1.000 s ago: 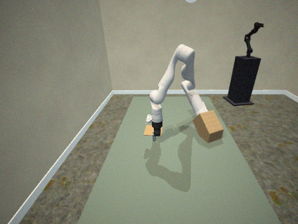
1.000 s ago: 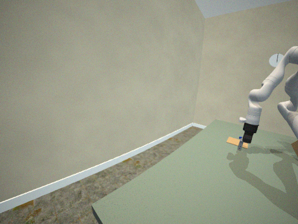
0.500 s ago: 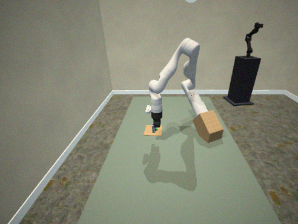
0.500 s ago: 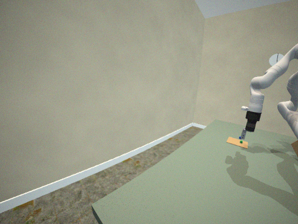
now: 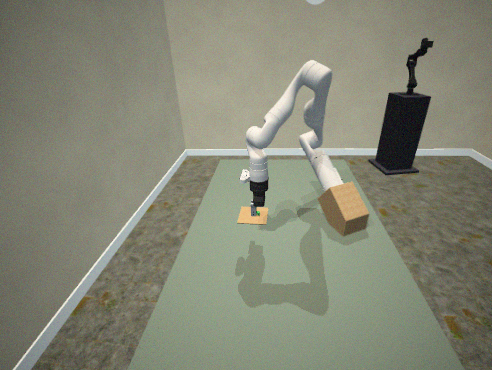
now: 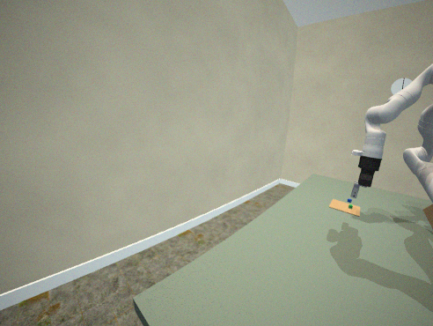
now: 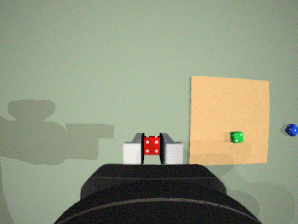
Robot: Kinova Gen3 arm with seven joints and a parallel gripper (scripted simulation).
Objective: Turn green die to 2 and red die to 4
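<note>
Right now my hand is 1 cm past the tan mat, 13 cm to the left of it and 12 cm above it. The rest, counted from my hand: red die 1 cm below; then blue die 5 cm behind, 25 cm to the right, 11 cm below; then green die 3 cm behind, 13 cm to the right, 11 cm below.
</note>
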